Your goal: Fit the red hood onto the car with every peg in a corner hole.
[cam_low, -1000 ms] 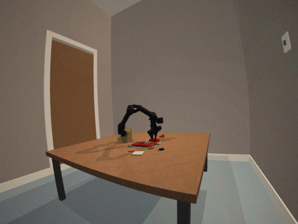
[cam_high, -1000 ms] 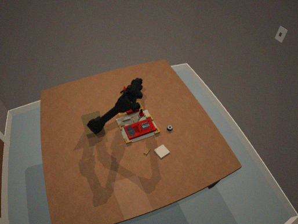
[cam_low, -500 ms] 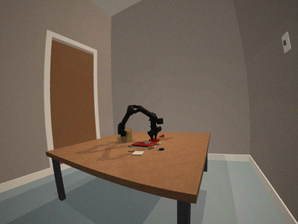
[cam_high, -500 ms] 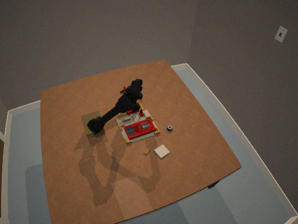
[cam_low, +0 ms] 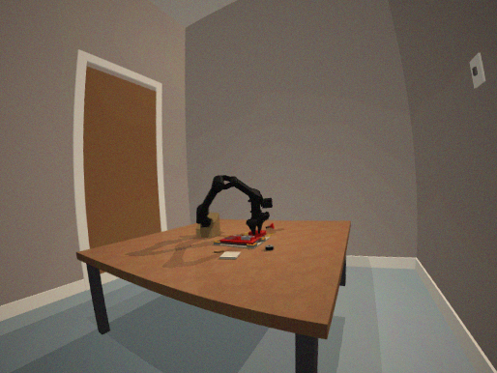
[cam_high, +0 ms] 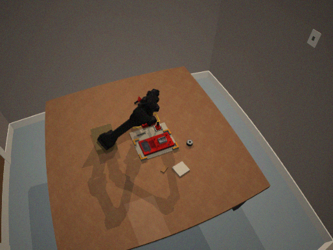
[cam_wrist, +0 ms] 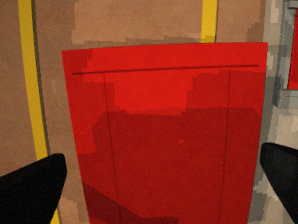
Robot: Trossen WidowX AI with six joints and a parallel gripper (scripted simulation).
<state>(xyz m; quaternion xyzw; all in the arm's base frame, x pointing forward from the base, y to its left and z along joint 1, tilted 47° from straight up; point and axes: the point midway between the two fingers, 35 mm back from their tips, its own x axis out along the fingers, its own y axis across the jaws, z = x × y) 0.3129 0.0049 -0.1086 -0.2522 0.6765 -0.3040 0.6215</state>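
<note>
The red hood is right at my gripper tip. Also, from my gripper tip: grey engine block 19 cm to the right, 1 cm ahead, 1 cm above; then small tan stick 37 cm to the right, 6 cm behind, 1 cm below; then black ring 28 cm to the right, 17 cm ahead.
</note>
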